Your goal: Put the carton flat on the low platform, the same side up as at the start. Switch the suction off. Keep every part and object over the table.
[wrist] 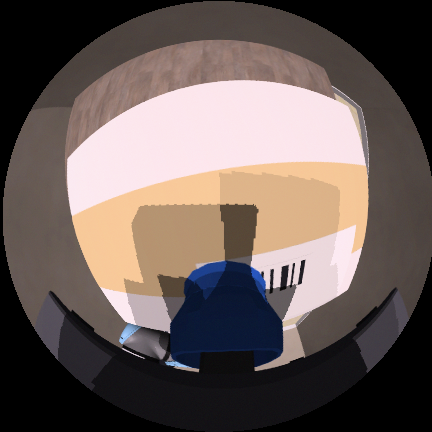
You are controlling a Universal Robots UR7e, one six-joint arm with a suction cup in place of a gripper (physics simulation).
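Places are measured from the arm's base along level axes (x right, y ahead, z up), in millimetres.
Where they show: hand at its tool point: (pixel 226 271).
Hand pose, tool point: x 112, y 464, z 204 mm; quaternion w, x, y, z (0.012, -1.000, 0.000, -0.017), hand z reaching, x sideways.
After its pixels a point has its place.
The carton (pixel 215 125) is a white box with a wide orange band and a barcode label on its top face. It fills most of the wrist view, with its top face towards the camera. My blue suction cup (pixel 225 287) rests against this top face near the label and holds the carton above the table. The carton looks roughly level. Shadows of the arm fall across the band. The low platform does not show, and what lies beneath the carton is hidden.
The wooden table top (pixel 210 60) @(x 95, y 785, z -44 mm) shows beyond the carton's far edge. A pale yellow surface with a grey rim (pixel 361 117) shows past the carton at the right. Grey and light blue arm parts (pixel 147 344) @(x -86, y 113, z 186 mm) show at the lower left.
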